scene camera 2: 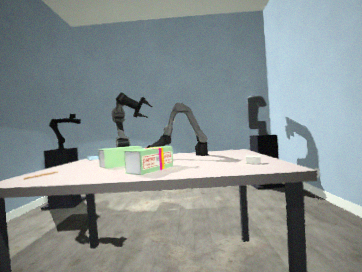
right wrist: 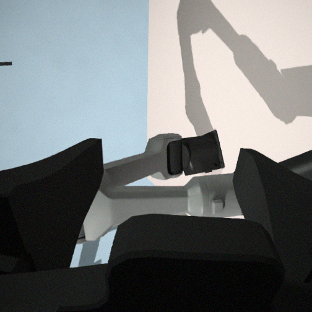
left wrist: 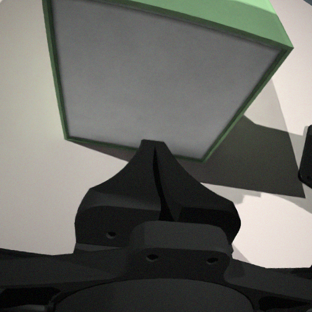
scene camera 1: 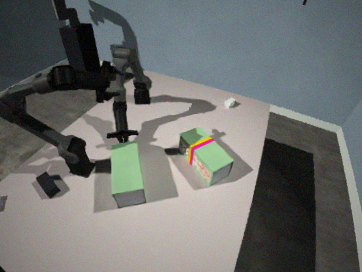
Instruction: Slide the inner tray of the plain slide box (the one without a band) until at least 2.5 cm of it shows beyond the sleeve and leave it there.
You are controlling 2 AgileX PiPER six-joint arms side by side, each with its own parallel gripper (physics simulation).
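The plain green slide box (scene camera 1: 126, 165) (scene camera 2: 119, 158) lies at the picture's left of the banded box. Its grey tray end (scene camera 1: 130, 198) (left wrist: 150, 75) looks level with the sleeve's rim at both ends in view. My left gripper (scene camera 1: 124, 141) (left wrist: 150, 154) is shut and empty, at the plain box's far end in scene camera 1. In its wrist view its tips overlap the tray end's lower edge; contact is unclear. In scene camera 2 its tips are hidden behind the boxes. My right gripper (scene camera 2: 148, 110) is open and empty, raised above the table.
The banded green box (scene camera 1: 217, 160) (scene camera 2: 150, 161) lies at an angle on the table, with a yellow and magenta band. A white block (scene camera 1: 230, 102) (scene camera 2: 253, 160) lies near the far edge. A dark block (scene camera 1: 48, 185) is at the left. A thin brown stick (scene camera 2: 41, 175) also shows.
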